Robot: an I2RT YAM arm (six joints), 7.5 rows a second.
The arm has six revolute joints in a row. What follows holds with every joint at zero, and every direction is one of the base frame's. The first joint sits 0.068 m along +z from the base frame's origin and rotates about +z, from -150 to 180 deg. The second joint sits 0.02 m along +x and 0.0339 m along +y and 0.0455 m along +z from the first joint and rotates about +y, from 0 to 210 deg. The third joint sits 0.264 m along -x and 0.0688 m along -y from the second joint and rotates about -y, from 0 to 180 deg. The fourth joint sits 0.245 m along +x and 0.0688 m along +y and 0.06 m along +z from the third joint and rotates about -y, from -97 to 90 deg. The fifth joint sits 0.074 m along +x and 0.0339 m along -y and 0.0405 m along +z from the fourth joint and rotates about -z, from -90 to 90 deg. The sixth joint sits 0.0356 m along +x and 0.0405 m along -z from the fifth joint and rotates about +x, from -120 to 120 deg. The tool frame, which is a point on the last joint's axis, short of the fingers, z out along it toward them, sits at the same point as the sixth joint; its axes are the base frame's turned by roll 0, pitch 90 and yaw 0 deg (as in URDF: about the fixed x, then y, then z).
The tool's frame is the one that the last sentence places.
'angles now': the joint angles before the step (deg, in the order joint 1, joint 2, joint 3, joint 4, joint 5, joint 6). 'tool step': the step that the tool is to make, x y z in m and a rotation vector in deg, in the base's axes. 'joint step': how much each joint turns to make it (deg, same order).
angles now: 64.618, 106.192, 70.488, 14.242, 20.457, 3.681
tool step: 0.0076, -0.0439, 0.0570, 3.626, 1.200, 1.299
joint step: -4.289, -11.160, -0.805, -7.890, -6.189, 0.670
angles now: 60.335, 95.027, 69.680, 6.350, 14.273, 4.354
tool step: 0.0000, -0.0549, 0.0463, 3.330, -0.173, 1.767
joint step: -5.218, -11.601, -2.028, -6.558, -7.150, -0.550
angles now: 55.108, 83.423, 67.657, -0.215, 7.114, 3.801
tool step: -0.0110, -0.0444, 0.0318, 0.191, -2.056, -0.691
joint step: -3.329, -9.196, -0.760, -6.827, -2.143, -2.187
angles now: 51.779, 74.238, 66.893, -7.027, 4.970, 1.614
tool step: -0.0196, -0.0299, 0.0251, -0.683, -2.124, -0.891
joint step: -0.550, -6.862, 0.919, -6.810, 0.832, -1.953
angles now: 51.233, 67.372, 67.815, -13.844, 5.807, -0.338
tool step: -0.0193, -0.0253, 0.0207, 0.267, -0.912, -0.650
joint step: -0.092, -5.418, 1.704, -6.298, 0.666, -0.406
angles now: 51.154, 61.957, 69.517, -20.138, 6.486, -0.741
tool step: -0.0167, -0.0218, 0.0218, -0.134, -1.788, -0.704
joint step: -0.017, -3.713, 3.329, -5.865, 0.978, -1.311
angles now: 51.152, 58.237, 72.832, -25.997, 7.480, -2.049
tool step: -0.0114, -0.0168, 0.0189, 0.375, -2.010, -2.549
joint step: 0.010, -2.061, 3.471, -3.848, 2.760, -0.849
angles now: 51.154, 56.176, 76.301, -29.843, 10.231, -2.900
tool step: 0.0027, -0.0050, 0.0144, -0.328, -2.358, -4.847
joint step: -0.800, 1.080, 3.493, -0.871, 4.314, -1.412
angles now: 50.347, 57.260, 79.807, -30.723, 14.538, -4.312
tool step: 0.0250, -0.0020, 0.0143, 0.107, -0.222, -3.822
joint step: -6.174, 4.593, 5.446, -0.525, -2.317, -0.429
